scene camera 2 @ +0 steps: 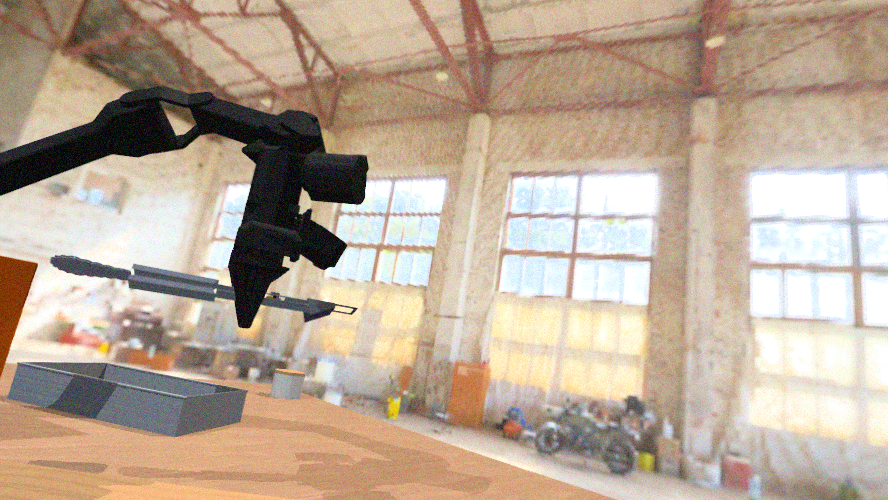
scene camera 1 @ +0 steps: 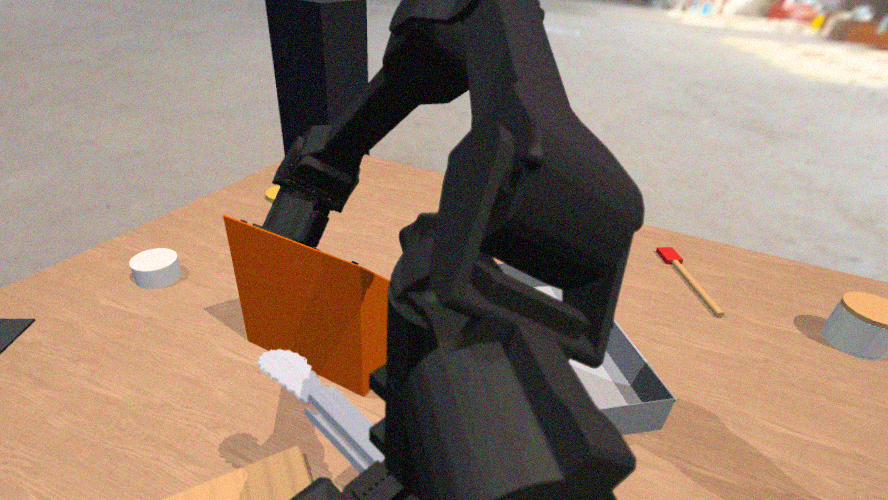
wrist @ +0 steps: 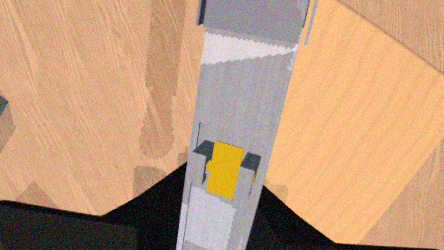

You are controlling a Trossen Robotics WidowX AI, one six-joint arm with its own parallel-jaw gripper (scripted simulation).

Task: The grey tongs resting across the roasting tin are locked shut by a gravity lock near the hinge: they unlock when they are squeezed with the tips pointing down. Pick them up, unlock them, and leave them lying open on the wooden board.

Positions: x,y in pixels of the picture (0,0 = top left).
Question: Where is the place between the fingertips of the gripper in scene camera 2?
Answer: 243,328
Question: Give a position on a red-headed spatula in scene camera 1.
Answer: At 668,254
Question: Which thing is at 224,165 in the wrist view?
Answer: A yellow lock piece.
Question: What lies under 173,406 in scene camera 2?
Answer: A grey roasting tin.
